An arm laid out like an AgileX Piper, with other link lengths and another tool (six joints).
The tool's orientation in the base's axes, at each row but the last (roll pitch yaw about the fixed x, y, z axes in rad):
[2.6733 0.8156 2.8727]
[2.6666 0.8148 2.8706]
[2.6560 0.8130 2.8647]
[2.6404 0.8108 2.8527]
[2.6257 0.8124 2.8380]
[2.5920 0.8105 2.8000]
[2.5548 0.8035 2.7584]
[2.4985 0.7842 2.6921]
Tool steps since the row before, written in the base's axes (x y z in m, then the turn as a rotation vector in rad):
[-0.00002 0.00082 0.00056 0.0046 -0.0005 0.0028]
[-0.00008 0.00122 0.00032 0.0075 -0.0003 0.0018]
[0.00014 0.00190 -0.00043 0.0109 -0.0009 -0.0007]
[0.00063 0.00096 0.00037 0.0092 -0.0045 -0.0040]
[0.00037 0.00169 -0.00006 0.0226 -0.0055 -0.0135]
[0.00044 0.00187 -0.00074 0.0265 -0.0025 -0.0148]
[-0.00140 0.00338 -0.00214 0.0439 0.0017 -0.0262]
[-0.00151 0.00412 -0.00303 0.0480 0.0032 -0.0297]
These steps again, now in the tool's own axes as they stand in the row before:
[-0.00025 0.00095 -0.00014 -0.0052 0.0000 0.0016]
[0.00004 0.00126 0.00007 -0.0063 -0.0003 0.0044]
[0.00058 0.00164 0.00089 -0.0069 -0.0020 0.0083]
[-0.00050 0.00097 0.00051 -0.0041 -0.0063 0.0080]
[0.00015 0.00153 0.00079 -0.0062 -0.0116 0.0235]
[0.00068 0.00144 0.00130 -0.0071 -0.0095 0.0281]
[0.00332 0.00237 0.00115 -0.0090 -0.0111 0.0491]
[0.00437 0.00249 0.00177 -0.0086 -0.0113 0.0547]

